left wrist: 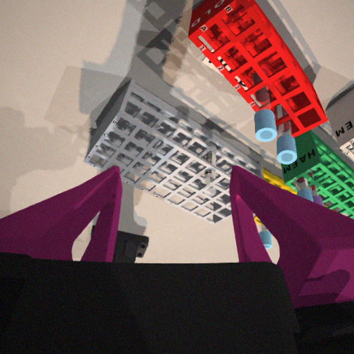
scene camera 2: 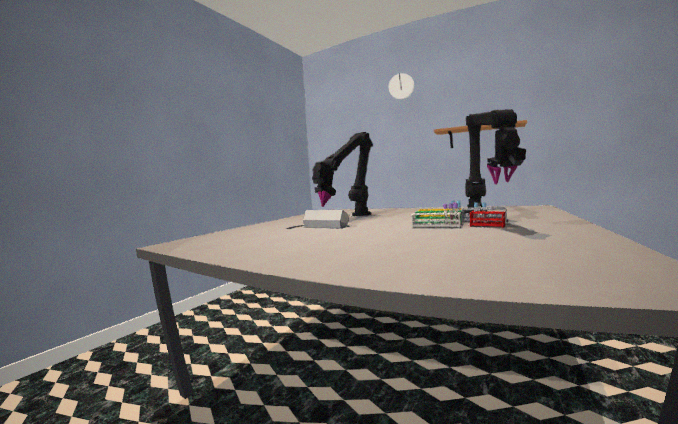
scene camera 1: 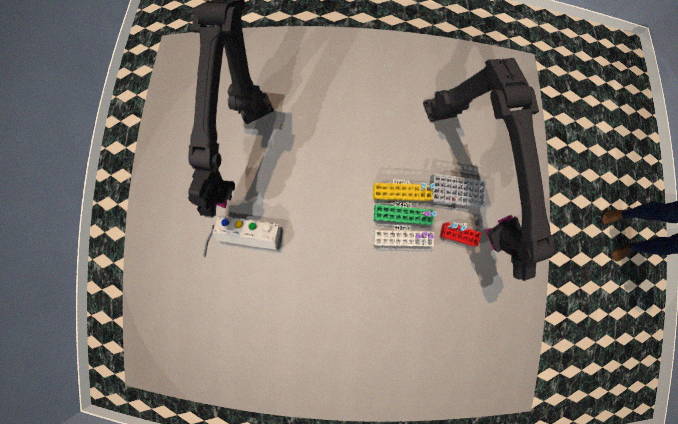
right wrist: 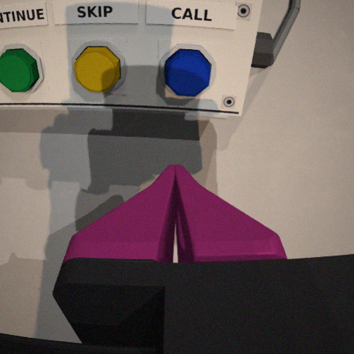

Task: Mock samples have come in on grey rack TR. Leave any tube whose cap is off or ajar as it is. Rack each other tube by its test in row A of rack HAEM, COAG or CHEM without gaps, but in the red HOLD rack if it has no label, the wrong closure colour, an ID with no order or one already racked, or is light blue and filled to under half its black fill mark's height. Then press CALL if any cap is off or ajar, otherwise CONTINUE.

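Pixels of known places: left gripper, fingertip midpoint: [scene camera 2: 501,183] [scene camera 1: 492,226]; right gripper, fingertip midpoint: [scene camera 2: 322,206] [scene camera 1: 225,206]; left arm's base, link origin: [scene camera 1: 440,109]; right arm's base, link origin: [scene camera 2: 361,214] [scene camera 1: 256,108].
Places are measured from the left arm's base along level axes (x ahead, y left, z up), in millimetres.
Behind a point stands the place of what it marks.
My right gripper [right wrist: 174,176] [scene camera 2: 323,205] {y -831, x 172, z 92 mm} is shut and empty, its tips above the table beside the white button box [scene camera 1: 247,241] {y -791, x 301, z 63 mm} [scene camera 2: 325,220] {y -783, x 320, z 36 mm}. The blue CALL button [right wrist: 188,72] [scene camera 1: 225,222] {y -850, x 221, z 70 mm} is beyond the tips in the right wrist view. My left gripper [left wrist: 175,177] [scene camera 2: 502,182] {y -22, x 466, z 169 mm} is open and empty, high near the racks. One tube [left wrist: 209,172] without a visible cap stands in the grey rack [scene camera 1: 459,203] {y -57, x 363, z 29 mm}. Two light-blue-capped tubes [left wrist: 265,126] [left wrist: 286,150] stand in the red HOLD rack [left wrist: 324,122] [scene camera 1: 443,230] {y -142, x 437, z 27 mm}. Labels and fills are too small to read.
The yellow rack [scene camera 1: 375,192] {y -341, x 253, z 53 mm} holds light-blue-capped tubes. The green HAEM rack [scene camera 1: 375,215] {y -362, x 326, z 57 mm} [left wrist: 300,159] holds purple and light-blue caps. The white rack [scene camera 1: 375,239] {y -383, x 401, z 57 mm} holds purple caps. Yellow SKIP [right wrist: 97,69] and green CONTINUE [right wrist: 18,70] buttons are beside CALL.
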